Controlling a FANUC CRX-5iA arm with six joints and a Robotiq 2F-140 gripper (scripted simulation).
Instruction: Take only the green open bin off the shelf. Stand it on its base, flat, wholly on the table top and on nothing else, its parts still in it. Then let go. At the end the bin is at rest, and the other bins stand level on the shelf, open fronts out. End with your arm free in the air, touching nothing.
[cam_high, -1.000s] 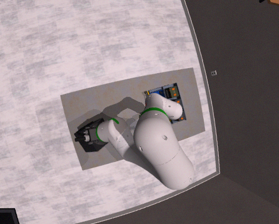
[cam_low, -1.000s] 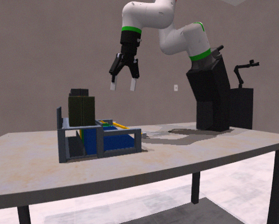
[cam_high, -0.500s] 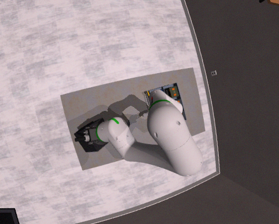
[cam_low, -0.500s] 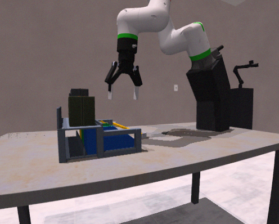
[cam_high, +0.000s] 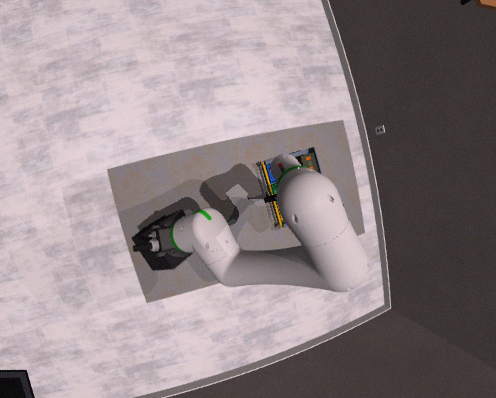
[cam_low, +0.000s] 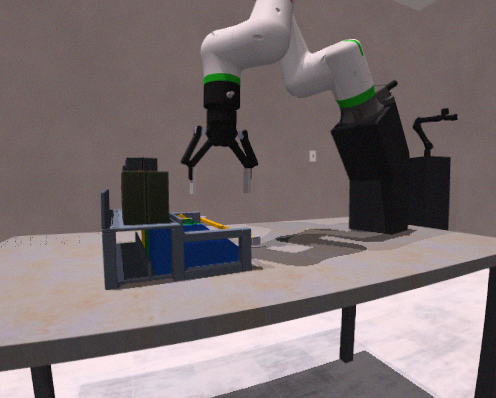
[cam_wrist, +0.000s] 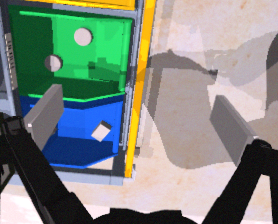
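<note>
My gripper is now 100 mm above the thin yellow rod and 10 mm to the left of it. Round my hand: green open bin 110 mm below, 100 mm ahead, 20 mm to the left; blue bin 120 mm to the left, 110 mm below, 70 mm ahead; yellow bin 130 mm ahead, 110 mm below, 90 mm to the right.
</note>
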